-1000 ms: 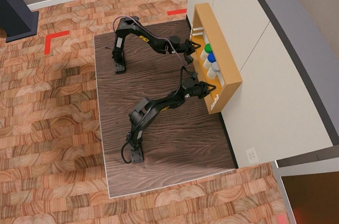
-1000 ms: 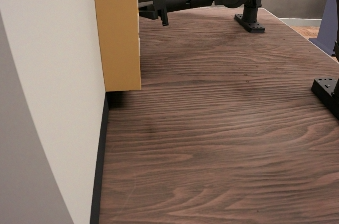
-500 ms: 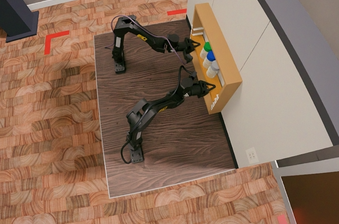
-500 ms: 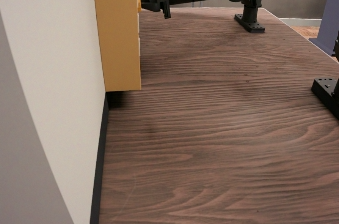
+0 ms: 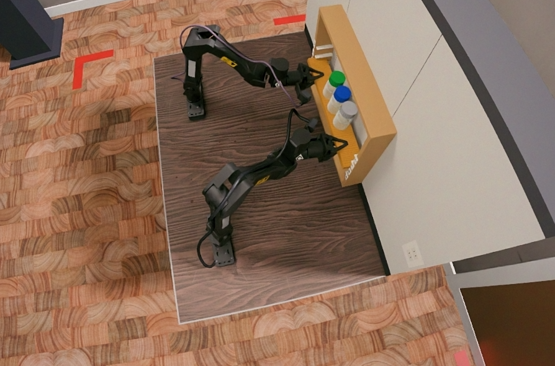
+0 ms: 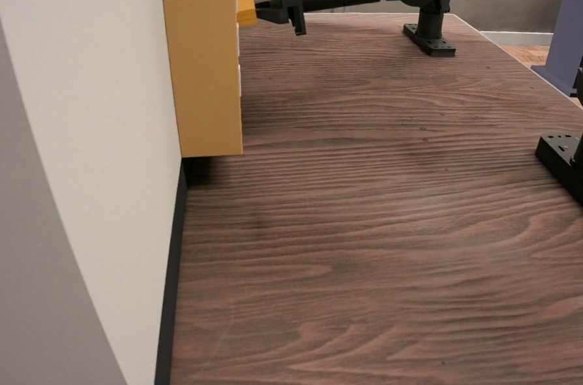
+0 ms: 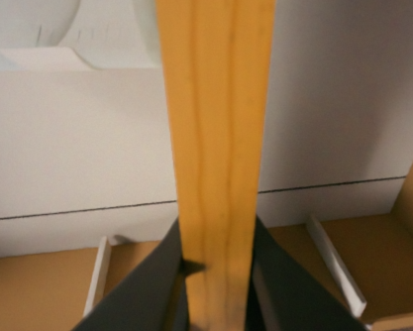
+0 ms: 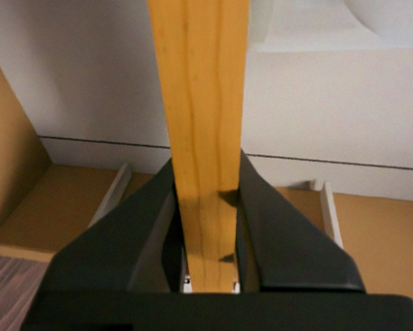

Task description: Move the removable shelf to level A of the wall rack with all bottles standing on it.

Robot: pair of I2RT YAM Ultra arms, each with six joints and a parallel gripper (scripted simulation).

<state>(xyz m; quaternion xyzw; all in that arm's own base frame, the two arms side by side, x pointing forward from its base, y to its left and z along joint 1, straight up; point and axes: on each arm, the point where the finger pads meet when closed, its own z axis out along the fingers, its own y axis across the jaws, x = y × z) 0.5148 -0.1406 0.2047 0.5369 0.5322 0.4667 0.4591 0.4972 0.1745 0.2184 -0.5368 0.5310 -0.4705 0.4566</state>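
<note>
Now: the grey-capped bottle 20 mm ahead of my right hand, 80 mm to the left of it and 60 mm above it. The rest, counted from my right hand: orange wall rack (40 mm ahead, 150 mm to the left, 40 mm above); then blue-capped bottle (20 mm ahead, 140 mm to the left, 60 mm above); then removable shelf (10 mm ahead, 150 mm to the left).
Now: the green-capped bottle 1 cm ahead of my left hand, 9 cm to the right of it and 6 cm above it. Round my left hand: orange wall rack (3 cm ahead, 15 cm to the right, 4 cm above); blue-capped bottle (1 cm ahead, 15 cm to the right, 6 cm above); removable shelf (15 cm to the right).
</note>
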